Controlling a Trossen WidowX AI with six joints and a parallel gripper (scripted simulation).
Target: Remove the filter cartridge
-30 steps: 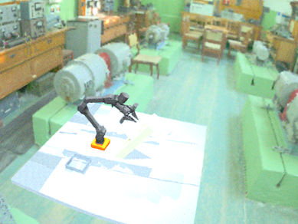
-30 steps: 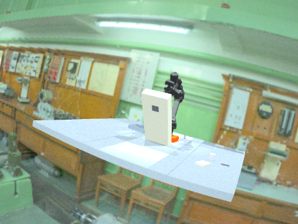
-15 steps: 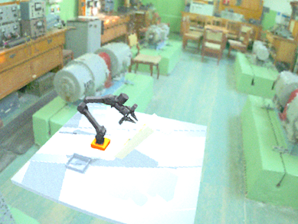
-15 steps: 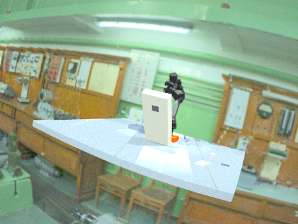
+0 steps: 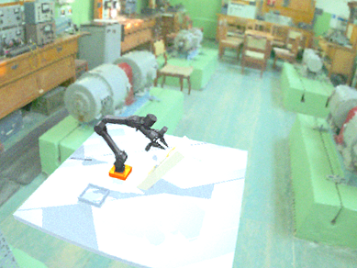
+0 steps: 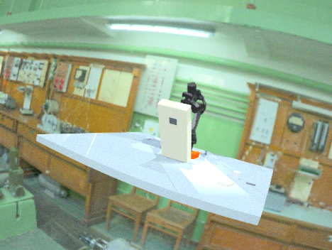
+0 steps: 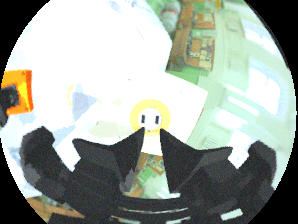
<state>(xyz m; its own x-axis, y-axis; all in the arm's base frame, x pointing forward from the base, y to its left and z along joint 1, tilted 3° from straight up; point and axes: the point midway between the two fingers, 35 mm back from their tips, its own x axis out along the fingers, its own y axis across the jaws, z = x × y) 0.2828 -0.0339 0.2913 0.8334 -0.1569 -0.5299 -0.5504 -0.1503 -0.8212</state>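
The round filter cartridge lies 40 mm ahead of my gripper tip, 30 mm below it and 10 mm to the right of it. From my gripper tip the other things lie so: flat white block: 380 mm to the left, 290 mm below, 210 mm ahead; then shallow grey tray: 420 mm behind, 290 mm below, 220 mm to the right; then dark strip: 530 mm to the left, 290 mm below, 90 mm ahead.
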